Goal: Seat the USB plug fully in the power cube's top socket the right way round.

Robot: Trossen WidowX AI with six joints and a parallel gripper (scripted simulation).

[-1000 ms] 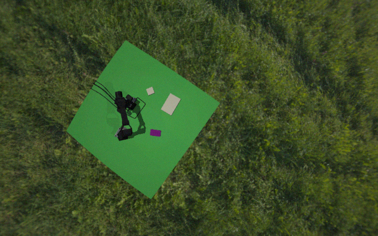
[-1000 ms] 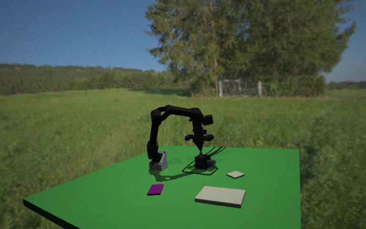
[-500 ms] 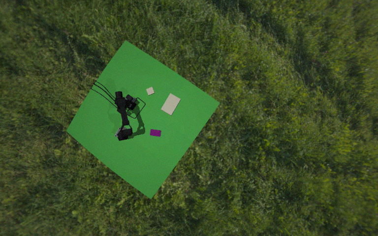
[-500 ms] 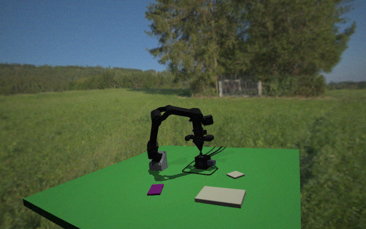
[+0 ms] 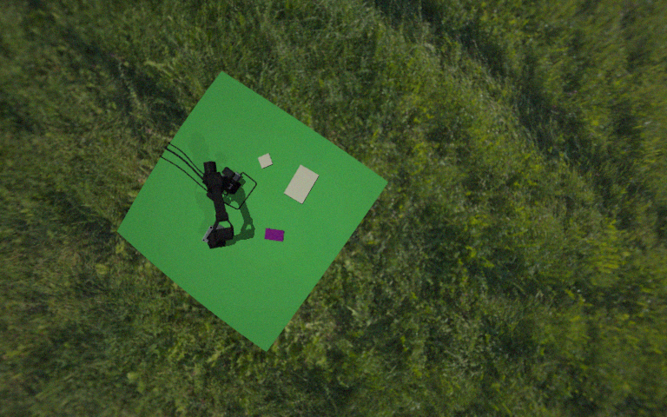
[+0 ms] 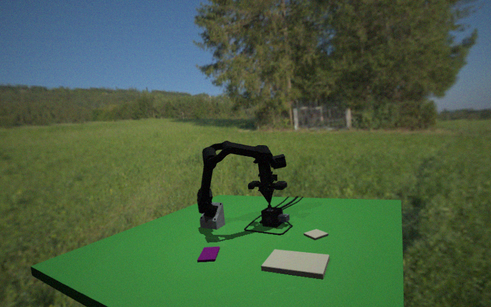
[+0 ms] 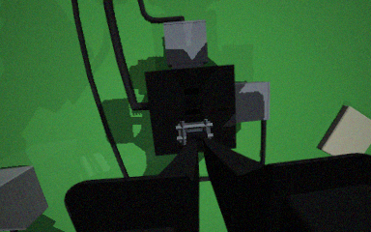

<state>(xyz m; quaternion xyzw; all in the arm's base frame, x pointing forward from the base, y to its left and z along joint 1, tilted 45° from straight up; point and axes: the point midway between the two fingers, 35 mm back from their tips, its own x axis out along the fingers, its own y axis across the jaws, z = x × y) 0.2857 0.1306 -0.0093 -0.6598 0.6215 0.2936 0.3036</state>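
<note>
My gripper tip is 2 cm above the silver USB plug. Round my gripper tip: purple flat block 37 cm to the right, 11 cm below, 8 cm behind; beige tile 24 cm ahead, 11 cm below, 6 cm to the right; beige slab 32 cm to the right, 26 cm ahead, 11 cm below.
</note>
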